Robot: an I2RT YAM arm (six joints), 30 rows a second.
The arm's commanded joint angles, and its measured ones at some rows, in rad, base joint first. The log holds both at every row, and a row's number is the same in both.
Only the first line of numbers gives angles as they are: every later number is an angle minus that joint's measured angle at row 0.
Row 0, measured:
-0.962, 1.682, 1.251, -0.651, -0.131, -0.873
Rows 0 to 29, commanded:
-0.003, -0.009, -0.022, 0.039, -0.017, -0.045
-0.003, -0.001, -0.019, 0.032, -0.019, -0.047
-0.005, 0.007, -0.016, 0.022, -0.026, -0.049
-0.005, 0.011, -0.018, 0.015, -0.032, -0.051
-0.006, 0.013, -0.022, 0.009, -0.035, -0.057
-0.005, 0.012, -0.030, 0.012, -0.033, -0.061
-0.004, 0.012, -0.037, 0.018, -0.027, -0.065
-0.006, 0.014, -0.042, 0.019, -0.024, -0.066
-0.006, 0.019, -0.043, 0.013, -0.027, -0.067
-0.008, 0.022, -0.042, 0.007, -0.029, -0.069
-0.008, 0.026, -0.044, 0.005, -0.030, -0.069
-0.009, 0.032, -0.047, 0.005, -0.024, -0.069
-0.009, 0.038, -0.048, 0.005, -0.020, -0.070
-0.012, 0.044, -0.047, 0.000, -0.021, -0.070
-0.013, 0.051, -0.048, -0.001, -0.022, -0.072
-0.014, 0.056, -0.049, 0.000, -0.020, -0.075
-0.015, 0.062, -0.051, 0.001, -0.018, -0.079
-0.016, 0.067, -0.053, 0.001, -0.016, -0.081
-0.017, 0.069, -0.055, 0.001, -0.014, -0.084
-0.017, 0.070, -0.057, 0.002, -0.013, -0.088
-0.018, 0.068, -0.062, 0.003, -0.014, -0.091
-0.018, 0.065, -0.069, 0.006, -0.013, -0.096
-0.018, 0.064, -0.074, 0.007, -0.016, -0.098
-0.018, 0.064, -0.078, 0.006, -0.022, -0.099
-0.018, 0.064, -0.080, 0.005, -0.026, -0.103
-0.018, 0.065, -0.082, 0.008, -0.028, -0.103
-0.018, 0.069, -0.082, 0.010, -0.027, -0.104
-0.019, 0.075, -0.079, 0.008, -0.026, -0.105
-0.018, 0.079, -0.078, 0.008, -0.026, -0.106
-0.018, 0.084, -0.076, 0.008, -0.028, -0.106
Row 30, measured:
-0.015, 0.068, -0.065, 0.005, -0.011, -0.093
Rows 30 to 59, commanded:
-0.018, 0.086, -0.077, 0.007, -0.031, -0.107
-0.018, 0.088, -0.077, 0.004, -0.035, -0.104
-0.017, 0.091, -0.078, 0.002, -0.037, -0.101
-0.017, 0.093, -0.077, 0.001, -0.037, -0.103
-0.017, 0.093, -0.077, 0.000, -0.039, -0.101
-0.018, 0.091, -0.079, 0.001, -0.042, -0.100
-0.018, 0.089, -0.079, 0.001, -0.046, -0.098
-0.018, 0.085, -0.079, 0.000, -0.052, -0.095
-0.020, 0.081, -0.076, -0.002, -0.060, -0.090
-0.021, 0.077, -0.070, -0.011, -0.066, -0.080
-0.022, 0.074, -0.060, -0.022, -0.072, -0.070
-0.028, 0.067, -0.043, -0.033, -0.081, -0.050
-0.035, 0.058, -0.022, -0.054, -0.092, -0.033
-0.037, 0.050, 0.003, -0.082, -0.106, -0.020
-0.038, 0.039, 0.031, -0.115, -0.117, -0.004
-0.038, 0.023, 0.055, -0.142, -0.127, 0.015
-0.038, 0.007, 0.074, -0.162, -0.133, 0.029
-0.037, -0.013, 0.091, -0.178, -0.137, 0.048
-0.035, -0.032, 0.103, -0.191, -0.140, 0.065
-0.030, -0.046, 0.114, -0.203, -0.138, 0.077
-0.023, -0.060, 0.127, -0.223, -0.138, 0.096
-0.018, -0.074, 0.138, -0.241, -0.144, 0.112
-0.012, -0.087, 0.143, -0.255, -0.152, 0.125
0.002, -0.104, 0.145, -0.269, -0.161, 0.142
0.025, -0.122, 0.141, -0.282, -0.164, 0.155
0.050, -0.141, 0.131, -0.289, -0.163, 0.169
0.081, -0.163, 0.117, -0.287, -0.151, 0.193
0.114, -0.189, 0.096, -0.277, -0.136, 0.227
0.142, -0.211, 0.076, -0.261, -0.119, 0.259
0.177, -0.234, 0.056, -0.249, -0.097, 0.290
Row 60, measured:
0.112, -0.182, 0.100, -0.215, -0.118, 0.180
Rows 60 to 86, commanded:
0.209, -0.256, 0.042, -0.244, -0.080, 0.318
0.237, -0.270, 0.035, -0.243, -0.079, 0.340
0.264, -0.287, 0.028, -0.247, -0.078, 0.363
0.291, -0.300, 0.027, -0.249, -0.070, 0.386
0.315, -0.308, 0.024, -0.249, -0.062, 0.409
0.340, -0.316, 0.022, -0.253, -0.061, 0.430
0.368, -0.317, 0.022, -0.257, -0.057, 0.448
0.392, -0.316, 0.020, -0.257, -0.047, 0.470
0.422, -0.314, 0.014, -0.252, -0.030, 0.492
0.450, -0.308, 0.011, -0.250, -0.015, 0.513
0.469, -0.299, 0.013, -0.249, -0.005, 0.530
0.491, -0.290, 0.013, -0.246, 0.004, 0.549
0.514, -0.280, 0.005, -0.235, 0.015, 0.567
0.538, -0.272, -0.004, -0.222, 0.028, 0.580
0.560, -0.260, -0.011, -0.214, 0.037, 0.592
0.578, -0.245, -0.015, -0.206, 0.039, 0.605
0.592, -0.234, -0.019, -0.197, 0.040, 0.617
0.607, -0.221, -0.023, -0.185, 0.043, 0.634
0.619, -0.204, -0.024, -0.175, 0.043, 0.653
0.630, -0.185, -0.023, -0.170, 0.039, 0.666
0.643, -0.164, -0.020, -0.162, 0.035, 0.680
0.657, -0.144, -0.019, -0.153, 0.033, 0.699
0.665, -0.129, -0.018, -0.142, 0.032, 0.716
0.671, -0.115, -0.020, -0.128, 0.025, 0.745
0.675, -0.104, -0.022, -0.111, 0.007, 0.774
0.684, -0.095, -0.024, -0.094, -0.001, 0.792
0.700, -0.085, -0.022, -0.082, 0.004, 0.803
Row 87, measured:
0.673, -0.099, -0.013, -0.146, 0.016, 0.716
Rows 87 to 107, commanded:
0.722, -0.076, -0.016, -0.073, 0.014, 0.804
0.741, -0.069, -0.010, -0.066, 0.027, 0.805
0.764, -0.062, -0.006, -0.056, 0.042, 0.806
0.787, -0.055, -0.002, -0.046, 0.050, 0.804
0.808, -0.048, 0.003, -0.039, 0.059, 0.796
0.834, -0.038, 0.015, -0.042, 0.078, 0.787
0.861, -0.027, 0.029, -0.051, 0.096, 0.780
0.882, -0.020, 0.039, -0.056, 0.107, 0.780
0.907, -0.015, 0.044, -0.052, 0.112, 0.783
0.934, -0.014, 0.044, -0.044, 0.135, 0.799
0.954, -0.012, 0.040, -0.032, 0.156, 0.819
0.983, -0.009, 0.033, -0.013, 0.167, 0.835
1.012, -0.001, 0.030, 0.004, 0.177, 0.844
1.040, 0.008, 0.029, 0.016, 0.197, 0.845
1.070, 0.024, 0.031, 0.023, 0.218, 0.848
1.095, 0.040, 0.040, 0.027, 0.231, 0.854
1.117, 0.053, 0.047, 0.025, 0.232, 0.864
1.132, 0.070, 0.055, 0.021, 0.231, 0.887
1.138, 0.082, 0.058, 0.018, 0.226, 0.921
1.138, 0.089, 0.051, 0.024, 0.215, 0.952
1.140, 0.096, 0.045, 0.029, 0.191, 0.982
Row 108, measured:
1.138, 0.078, 0.037, 0.010, 0.187, 0.883
